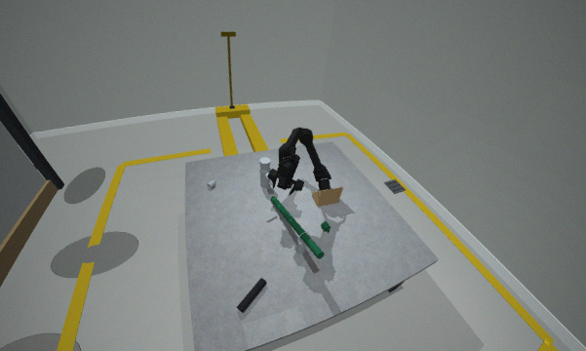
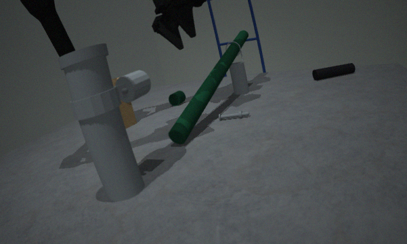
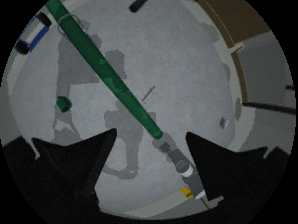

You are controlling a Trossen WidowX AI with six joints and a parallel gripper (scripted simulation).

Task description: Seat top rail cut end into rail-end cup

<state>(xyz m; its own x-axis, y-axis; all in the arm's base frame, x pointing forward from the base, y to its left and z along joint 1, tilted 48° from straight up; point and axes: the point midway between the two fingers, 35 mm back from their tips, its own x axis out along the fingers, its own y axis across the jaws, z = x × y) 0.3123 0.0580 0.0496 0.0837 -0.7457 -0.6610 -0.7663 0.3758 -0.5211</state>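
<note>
My gripper tip is now 17 cm above the grey bolt, 5 cm short of it and 2 cm to the right of it. The rest, counted from my gripper tip: green pipe stub: 21 cm to the left, 20 cm behind, 16 cm below; black cylinder: 40 cm to the left, 30 cm ahead, 16 cm below.
</note>
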